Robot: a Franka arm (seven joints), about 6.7 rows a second.
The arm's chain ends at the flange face. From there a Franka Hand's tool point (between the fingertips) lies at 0.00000 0.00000 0.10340 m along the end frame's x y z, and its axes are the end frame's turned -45 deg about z.
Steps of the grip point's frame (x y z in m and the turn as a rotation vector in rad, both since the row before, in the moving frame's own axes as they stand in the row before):
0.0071 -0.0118 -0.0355 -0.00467 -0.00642 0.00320
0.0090 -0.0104 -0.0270 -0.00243 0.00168 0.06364
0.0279 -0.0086 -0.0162 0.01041 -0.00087 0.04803
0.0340 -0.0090 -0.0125 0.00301 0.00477 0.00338
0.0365 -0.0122 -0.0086 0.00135 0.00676 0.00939
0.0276 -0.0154 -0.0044 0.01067 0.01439 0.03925
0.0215 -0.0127 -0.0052 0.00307 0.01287 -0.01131
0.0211 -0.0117 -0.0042 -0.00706 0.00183 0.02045
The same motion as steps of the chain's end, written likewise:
-0.0032 -0.0142 -0.0355 -0.00784 -0.00124 0.00320
-0.0013 -0.0138 -0.0270 -0.00053 0.00291 0.06364
0.0145 -0.0251 -0.0162 0.00675 -0.00798 0.04803
0.0175 -0.0298 -0.0125 0.00550 0.00124 0.00338
0.0168 -0.0338 -0.0086 0.00573 0.00383 0.00939
0.0083 -0.0286 -0.0044 0.01772 0.00263 0.03925
0.0055 -0.0230 -0.0052 0.01127 0.00693 -0.01131
0.0060 -0.0236 -0.0042 -0.00370 0.00629 0.02045

